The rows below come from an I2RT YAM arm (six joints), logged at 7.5 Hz.
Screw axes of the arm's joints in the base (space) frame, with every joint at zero. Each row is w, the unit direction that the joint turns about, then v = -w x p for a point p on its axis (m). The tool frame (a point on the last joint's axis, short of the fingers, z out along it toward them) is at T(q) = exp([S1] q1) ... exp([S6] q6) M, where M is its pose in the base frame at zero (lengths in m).
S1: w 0 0 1 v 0.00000 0.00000 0.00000
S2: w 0 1 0 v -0.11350 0.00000 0.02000
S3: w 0 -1 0 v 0.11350 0.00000 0.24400
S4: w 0 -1 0 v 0.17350 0.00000 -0.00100
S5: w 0 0 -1 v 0.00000 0.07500 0.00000
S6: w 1 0 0 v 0.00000 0.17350 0.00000
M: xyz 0.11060 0.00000 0.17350 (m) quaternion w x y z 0.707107 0 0.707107 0
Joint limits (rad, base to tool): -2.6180..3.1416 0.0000..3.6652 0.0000..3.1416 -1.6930..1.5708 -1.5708..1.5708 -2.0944..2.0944
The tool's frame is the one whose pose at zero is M.
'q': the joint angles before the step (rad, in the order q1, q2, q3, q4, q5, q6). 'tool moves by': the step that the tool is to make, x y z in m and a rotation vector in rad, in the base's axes. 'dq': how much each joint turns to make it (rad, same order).
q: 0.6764 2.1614 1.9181 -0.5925 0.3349 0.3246
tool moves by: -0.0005 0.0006 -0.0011 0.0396 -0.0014 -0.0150
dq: 0.0008 -0.0058 -0.0175 0.0267 -0.0114 0.0337
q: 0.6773 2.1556 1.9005 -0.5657 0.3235 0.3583
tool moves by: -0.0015 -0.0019 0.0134 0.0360 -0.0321 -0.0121
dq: -0.0010 -0.0255 0.0002 0.0172 0.0021 0.0143
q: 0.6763 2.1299 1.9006 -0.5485 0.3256 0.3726
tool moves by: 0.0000 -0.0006 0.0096 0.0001 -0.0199 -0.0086
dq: 0.0001 -0.0058 0.0235 -0.0127 0.0148 -0.0030
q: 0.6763 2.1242 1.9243 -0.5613 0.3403 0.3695
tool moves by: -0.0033 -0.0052 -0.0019 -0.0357 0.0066 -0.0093
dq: -0.0026 -0.0176 -0.0285 -0.0121 0.0213 -0.0132
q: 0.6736 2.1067 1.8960 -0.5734 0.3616 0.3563
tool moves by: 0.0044 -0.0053 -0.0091 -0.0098 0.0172 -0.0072
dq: -0.0148 0.0070 -0.0195 0.0082 -0.0074 -0.0036
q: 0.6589 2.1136 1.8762 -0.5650 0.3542 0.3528
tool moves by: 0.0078 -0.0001 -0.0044 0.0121 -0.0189 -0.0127
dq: -0.0097 0.0205 0.0076 0.0349 0.0035 0.0009
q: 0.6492 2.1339 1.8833 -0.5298 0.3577 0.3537
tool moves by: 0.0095 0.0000 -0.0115 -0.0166 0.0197 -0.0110
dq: -0.0115 0.0442 0.0317 -0.0127 0.0007 -0.0015
